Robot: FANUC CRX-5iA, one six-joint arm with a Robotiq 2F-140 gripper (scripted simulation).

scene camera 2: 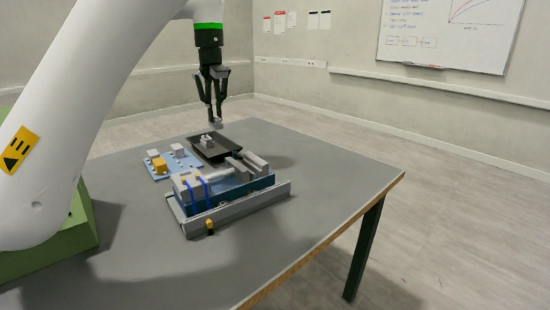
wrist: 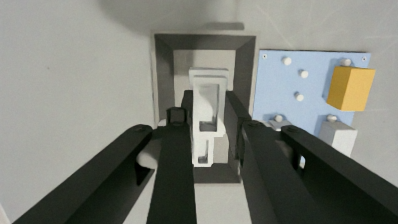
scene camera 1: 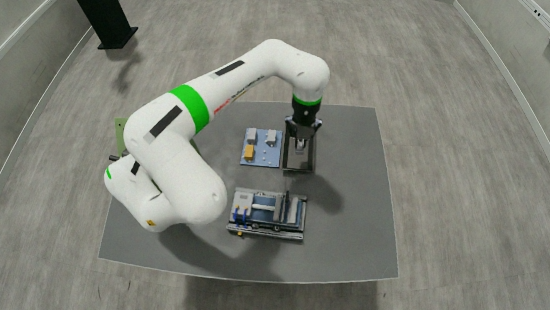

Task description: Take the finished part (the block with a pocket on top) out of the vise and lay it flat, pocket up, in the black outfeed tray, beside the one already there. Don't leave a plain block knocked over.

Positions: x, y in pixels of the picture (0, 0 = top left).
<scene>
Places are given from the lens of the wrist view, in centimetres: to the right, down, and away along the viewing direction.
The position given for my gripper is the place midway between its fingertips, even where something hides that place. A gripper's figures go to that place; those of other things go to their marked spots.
my gripper (wrist: 208, 105): 1, -1, 17
orange block (wrist: 349, 89): 21, -3, 27
</scene>
